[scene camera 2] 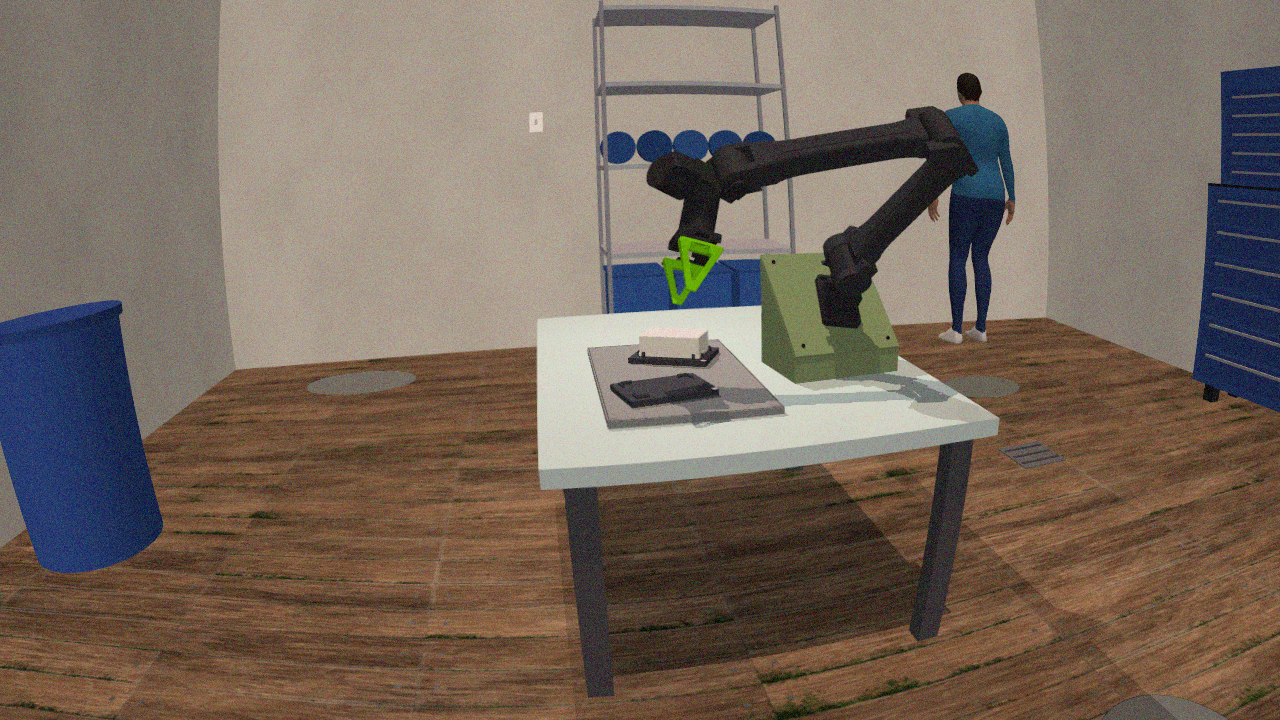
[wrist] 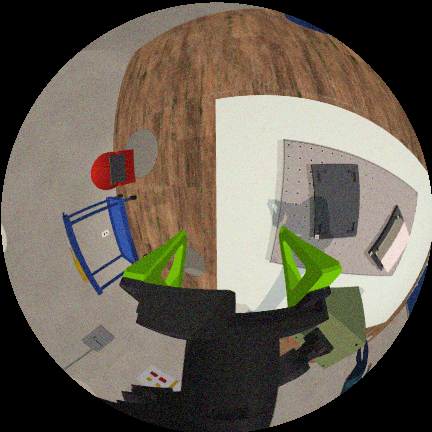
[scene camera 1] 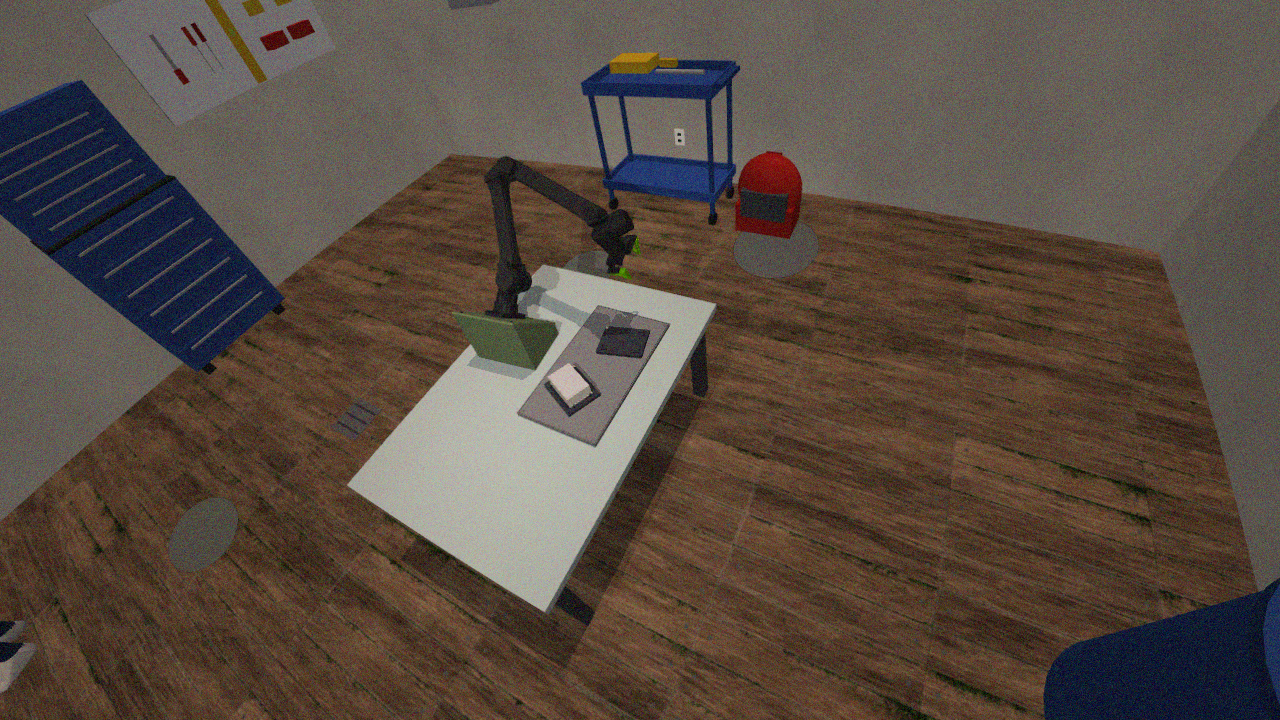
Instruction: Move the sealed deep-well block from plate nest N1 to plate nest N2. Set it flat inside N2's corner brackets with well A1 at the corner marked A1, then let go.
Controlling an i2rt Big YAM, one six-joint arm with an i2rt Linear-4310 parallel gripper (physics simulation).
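Places are measured from the arm's base along level axes (x back, y right, z up), in centimetres.
Pixels of known places: gripper, fingertip midpoint: (scene camera 2: 683, 297) (wrist: 232, 232) (scene camera 1: 634, 266); arm's base at its link origin: (scene camera 2: 836, 303) (wrist: 319, 341) (scene camera 1: 505, 316).
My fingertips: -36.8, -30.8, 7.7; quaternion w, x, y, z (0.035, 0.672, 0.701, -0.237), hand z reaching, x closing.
For each thing: its top centre in the pictures, then the offset to it from my fingertips, as dx, dy, dz. Level surfaces: height alone.
- pale sealed block at its top centre: (scene camera 2: 674, 332) (wrist: 396, 248) (scene camera 1: 567, 380) +3.9, +41.7, -14.7
- dark nest at its top centre: (scene camera 2: 663, 383) (wrist: 339, 203) (scene camera 1: 622, 339) -1.5, +17.3, -18.3
- grey perforated board at its top centre: (scene camera 2: 672, 373) (wrist: 369, 225) (scene camera 1: 596, 366) +1.8, +29.8, -20.0
- white table at its surface level: dz -21.3
The pale sealed block (scene camera 1: 570, 382) (scene camera 2: 673, 342) (wrist: 396, 247) sits in a dark plate nest (scene camera 1: 573, 410) (scene camera 2: 640, 360). It looks level. The other dark nest (scene camera 1: 623, 341) (scene camera 2: 662, 389) (wrist: 336, 200) holds no block, and its corner brackets show in the wrist view. Nest labels and well A1 are too small to read. My gripper (scene camera 1: 631, 259) (scene camera 2: 685, 295) (wrist: 232, 232) is open and empty, its green fingers wide apart. It hangs high above the table's end, away from the block and nearer the nest without a block.
Both nests are on a grey perforated board (scene camera 1: 617, 385) (scene camera 2: 608, 358) (wrist: 300, 170) on the white table (scene camera 1: 465, 483) (scene camera 2: 563, 438) (wrist: 245, 150). A green wedge-shaped housing (scene camera 1: 505, 340) (scene camera 2: 778, 331) (wrist: 350, 310) stands beside the arm's base. A person (scene camera 2: 980, 147) stands behind the table.
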